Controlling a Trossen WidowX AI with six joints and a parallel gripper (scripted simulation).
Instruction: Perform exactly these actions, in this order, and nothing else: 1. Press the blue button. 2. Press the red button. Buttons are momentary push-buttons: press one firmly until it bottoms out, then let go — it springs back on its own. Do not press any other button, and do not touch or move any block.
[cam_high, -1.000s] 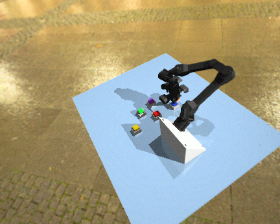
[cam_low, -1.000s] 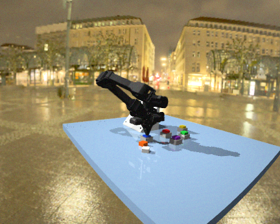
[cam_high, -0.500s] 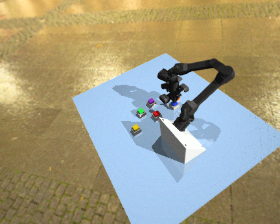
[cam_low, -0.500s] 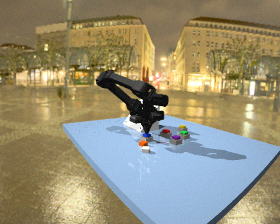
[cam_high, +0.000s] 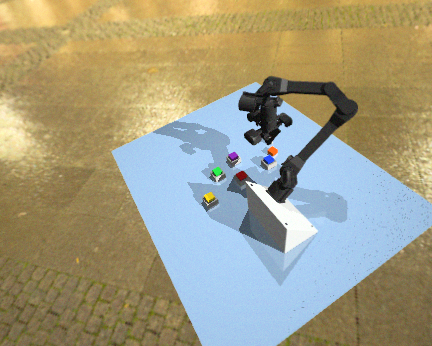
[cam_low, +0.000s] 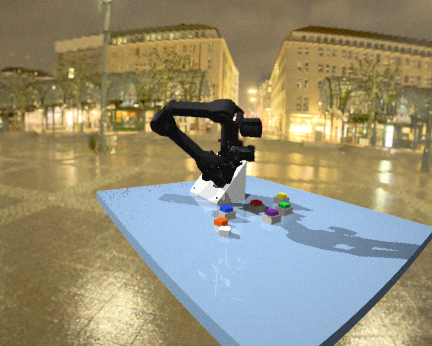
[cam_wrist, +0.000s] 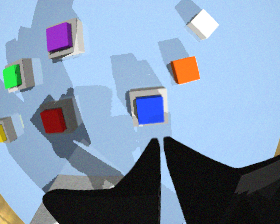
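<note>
My gripper tip is now 14 cm to the right of the red button, 9 cm above it and 1 cm short of it. Also, from my gripper tip: blue button (9 cm below); then orange block (11 cm below, 6 cm to the right, 4 cm ahead); then purple button (12 cm ahead, 9 cm to the left, 9 cm below).
</note>
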